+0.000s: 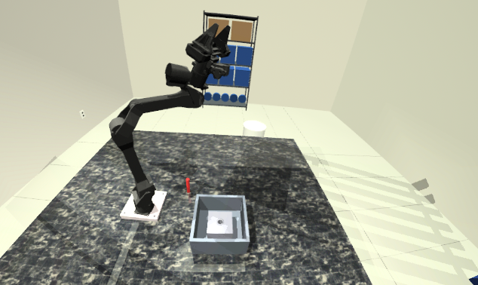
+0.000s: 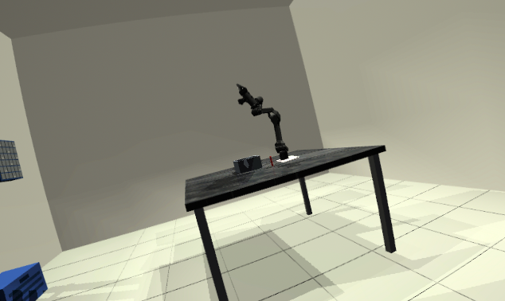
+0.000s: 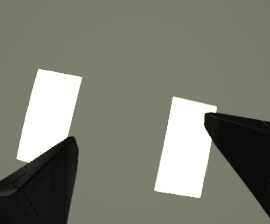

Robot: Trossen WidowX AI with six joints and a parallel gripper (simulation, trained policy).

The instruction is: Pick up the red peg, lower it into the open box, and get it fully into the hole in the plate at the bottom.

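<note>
My gripper tip is now 120 mm past the red peg, 30 mm to the left of it and 630 mm above it. Also, from my gripper tip: pale plate 50 mm ahead, 200 mm to the right, 620 mm below; box 50 mm ahead, 200 mm to the right, 640 mm below.
</note>
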